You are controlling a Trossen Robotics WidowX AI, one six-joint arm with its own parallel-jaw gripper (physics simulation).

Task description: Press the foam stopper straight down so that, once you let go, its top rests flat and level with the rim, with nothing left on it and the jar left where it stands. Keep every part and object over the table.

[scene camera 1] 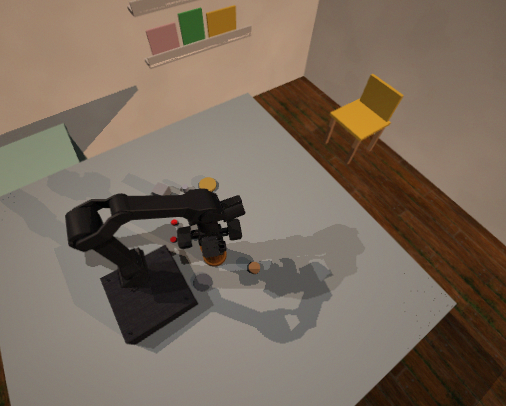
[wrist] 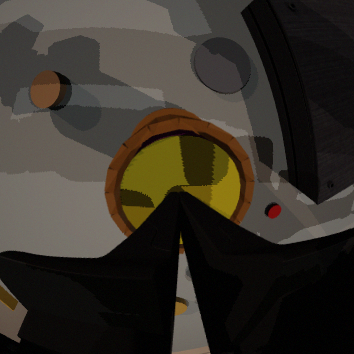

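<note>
The orange-brown jar (scene camera 1: 216, 260) (wrist: 114, 172) stands upright on the table. In the wrist view, the yellow foam stopper (wrist: 150, 170) fills the jar's mouth, with a dark strip of inner wall showing along the upper edge. Shadows cross the stopper's top, and I cannot tell whether it is exactly level with the rim. My gripper (wrist: 177, 199) is shut and empty, pointing down with its tips over the middle of the stopper. The fingers hide the stopper's lower part. Whether the tips touch it is not clear. In the scene view, the arm and gripper hide most of the jar's top.
A brown disc (scene camera 1: 254, 267) (wrist: 46, 89) and a grey disc (scene camera 1: 202, 282) (wrist: 221, 65) lie near the jar. Small red pieces (scene camera 1: 174, 222) (wrist: 274, 211) lie on its other side. A yellow disc (scene camera 1: 207, 184) (wrist: 181, 306) lies farther back. The arm's base (scene camera 1: 150, 295) (wrist: 325, 75) is close by.
</note>
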